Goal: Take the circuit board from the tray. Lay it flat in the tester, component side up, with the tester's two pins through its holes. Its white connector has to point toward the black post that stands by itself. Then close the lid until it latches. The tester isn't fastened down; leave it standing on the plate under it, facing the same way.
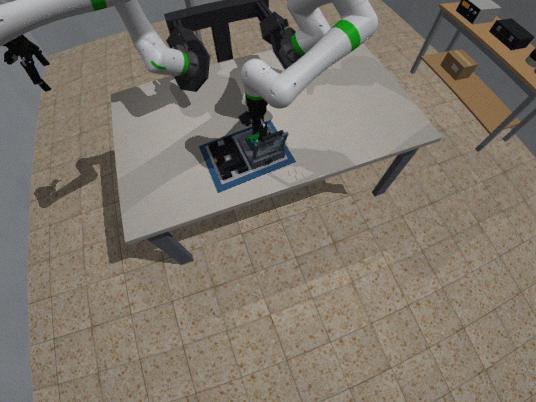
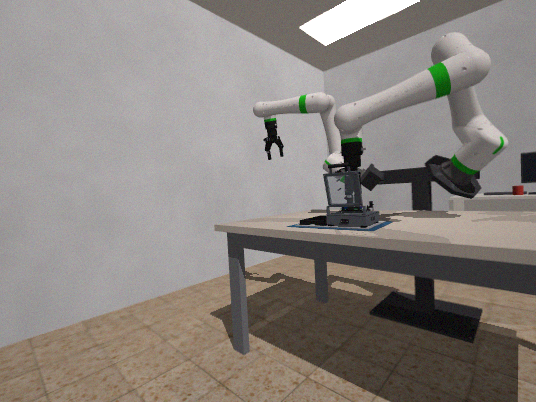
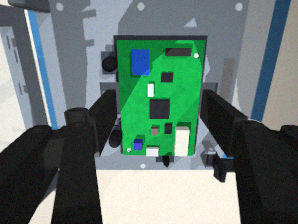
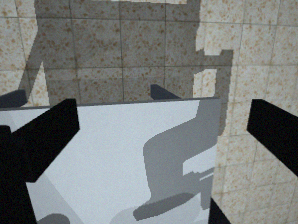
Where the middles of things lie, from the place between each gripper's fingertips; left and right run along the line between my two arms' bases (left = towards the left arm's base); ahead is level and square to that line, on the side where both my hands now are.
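Labels:
From my left hand: green circuit board (image 3: 159,80), 2 cm below; black tray (image 1: 237,160), 8 cm below, 3 cm ahead, 17 cm to the right; clear lid (image 2: 343,189), 8 cm above, 12 cm ahead, 3 cm to the left. Going by their middles, the green circuit board is nearest to my left hand of the things named here.
From my right hand (image 1: 47,77): black tray, 420 mm below, 320 mm ahead, 720 mm to the left; green circuit board, 360 mm below, 290 mm ahead, 890 mm to the left; clear lid, 260 mm below, 410 mm ahead, 920 mm to the left.

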